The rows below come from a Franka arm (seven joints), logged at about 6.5 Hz.
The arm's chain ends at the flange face. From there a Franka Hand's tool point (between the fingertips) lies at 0.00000 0.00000 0.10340 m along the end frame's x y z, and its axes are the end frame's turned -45 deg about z.
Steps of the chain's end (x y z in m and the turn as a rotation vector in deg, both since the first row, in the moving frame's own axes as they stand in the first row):
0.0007 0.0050 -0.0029 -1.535 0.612 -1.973
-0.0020 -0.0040 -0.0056 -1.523 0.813 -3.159
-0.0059 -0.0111 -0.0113 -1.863 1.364 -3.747
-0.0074 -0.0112 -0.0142 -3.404 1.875 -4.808
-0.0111 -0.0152 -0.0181 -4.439 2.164 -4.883
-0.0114 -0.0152 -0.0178 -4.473 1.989 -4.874
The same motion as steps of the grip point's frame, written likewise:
-0.0042 0.0068 -0.0029 -1.518 -0.653 -1.973
0.0006 -0.0012 -0.0056 -1.652 -0.502 -3.159
0.0032 -0.0079 -0.0114 -2.282 -0.353 -3.747
0.0010 -0.0063 -0.0144 -3.733 -1.081 -4.808
0.0004 -0.0101 -0.0185 -4.669 -1.609 -4.883
-0.0001 -0.0104 -0.0182 -4.569 -1.756 -4.874

